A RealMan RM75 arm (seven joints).
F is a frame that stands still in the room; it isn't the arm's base.
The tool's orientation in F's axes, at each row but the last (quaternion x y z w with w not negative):
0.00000 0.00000 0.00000 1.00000
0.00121 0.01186 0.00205 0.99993
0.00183 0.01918 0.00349 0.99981
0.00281 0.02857 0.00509 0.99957
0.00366 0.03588 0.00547 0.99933
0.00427 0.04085 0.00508 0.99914
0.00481 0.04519 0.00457 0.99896
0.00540 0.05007 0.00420 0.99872
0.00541 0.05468 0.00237 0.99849
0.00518 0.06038 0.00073 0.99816
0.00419 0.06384 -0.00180 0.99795
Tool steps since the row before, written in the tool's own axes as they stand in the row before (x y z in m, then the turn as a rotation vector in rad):
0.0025 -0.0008 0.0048 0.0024 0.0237 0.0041
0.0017 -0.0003 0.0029 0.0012 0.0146 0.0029
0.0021 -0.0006 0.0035 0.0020 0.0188 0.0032
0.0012 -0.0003 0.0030 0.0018 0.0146 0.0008
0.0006 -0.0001 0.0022 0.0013 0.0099 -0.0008
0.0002 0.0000 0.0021 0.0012 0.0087 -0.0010
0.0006 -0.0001 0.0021 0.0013 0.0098 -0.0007
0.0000 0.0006 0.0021 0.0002 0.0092 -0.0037
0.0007 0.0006 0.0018 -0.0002 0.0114 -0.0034
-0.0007 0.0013 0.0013 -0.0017 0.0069 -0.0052
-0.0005 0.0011 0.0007 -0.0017 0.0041 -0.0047
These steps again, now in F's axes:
0.0025 -0.0008 0.0048 0.0024 0.0237 0.0041
0.0018 -0.0003 0.0029 0.0012 0.0146 0.0029
0.0022 -0.0006 0.0034 0.0020 0.0188 0.0032
0.0014 -0.0003 0.0029 0.0017 0.0146 0.0008
0.0008 -0.0001 0.0022 0.0011 0.0099 -0.0008
0.0004 0.0000 0.0021 0.0010 0.0087 -0.0010
0.0008 -0.0001 0.0020 0.0011 0.0098 -0.0007
0.0002 0.0006 0.0021 -0.0002 0.0092 -0.0036
0.0009 0.0006 0.0017 -0.0006 0.0114 -0.0032
-0.0005 0.0013 0.0014 -0.0023 0.0069 -0.0049
-0.0004 0.0011 0.0008 -0.0023 0.0041 -0.0044

